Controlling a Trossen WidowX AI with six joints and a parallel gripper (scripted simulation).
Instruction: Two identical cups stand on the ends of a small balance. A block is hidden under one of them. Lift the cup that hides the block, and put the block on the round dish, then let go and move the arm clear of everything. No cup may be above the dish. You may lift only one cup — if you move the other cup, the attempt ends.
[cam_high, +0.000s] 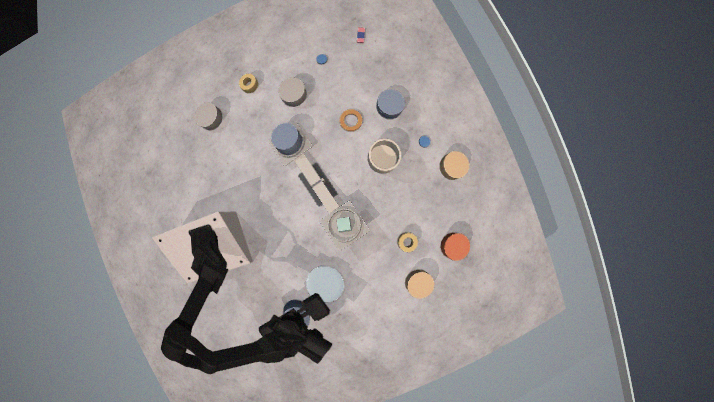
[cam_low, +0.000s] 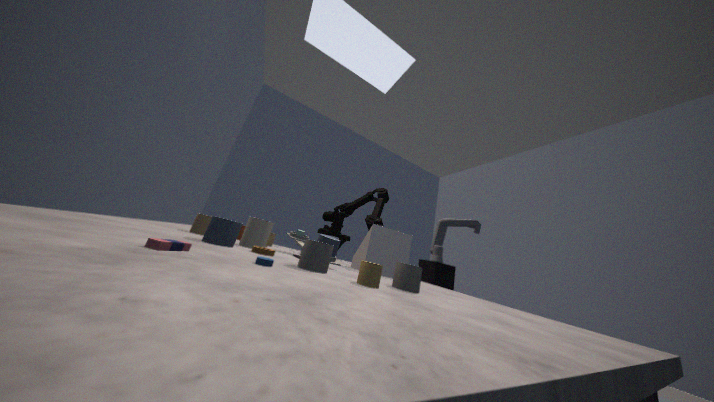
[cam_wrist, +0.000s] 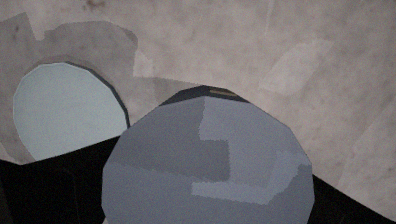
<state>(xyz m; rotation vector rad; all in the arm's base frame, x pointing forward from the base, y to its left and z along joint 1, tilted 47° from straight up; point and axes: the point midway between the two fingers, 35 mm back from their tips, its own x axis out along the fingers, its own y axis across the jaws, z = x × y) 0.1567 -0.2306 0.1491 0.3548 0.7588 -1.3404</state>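
The green block is 19 cm ahead of my gripper tip, 19 cm to the left of it and 4 cm above it. Round my gripper tip: pale blue round dish: 9 cm ahead, 5 cm to the left, 5 cm below; then balance beam: 16 cm ahead, 31 cm to the left, 1 cm below; then beige cup: 33 cm ahead, 33 cm to the left, 1 cm below.
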